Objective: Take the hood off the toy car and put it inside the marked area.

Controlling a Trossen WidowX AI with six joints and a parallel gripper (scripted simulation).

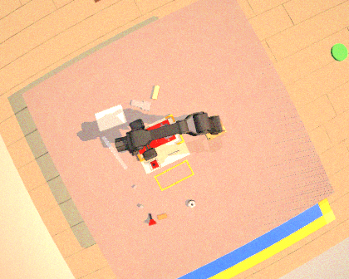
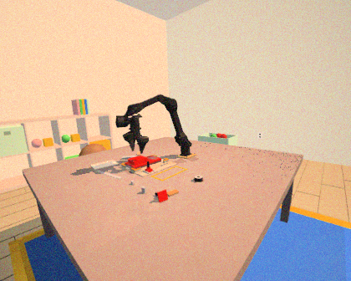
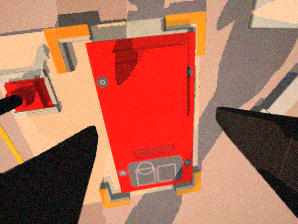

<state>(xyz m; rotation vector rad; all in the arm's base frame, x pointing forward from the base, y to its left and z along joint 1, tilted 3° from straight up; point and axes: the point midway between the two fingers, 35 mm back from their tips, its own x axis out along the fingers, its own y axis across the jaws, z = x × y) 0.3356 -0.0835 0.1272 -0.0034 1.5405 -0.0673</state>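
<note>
Right now the red hood is 4 cm below my gripper tip. Also, from my gripper tip: grey rod: 18 cm ahead, 2 cm to the right, 8 cm below; then white sheet: 12 cm ahead, 19 cm to the right, 8 cm below; then grey piece: 6 cm behind, 17 cm to the right, 8 cm below.
</note>
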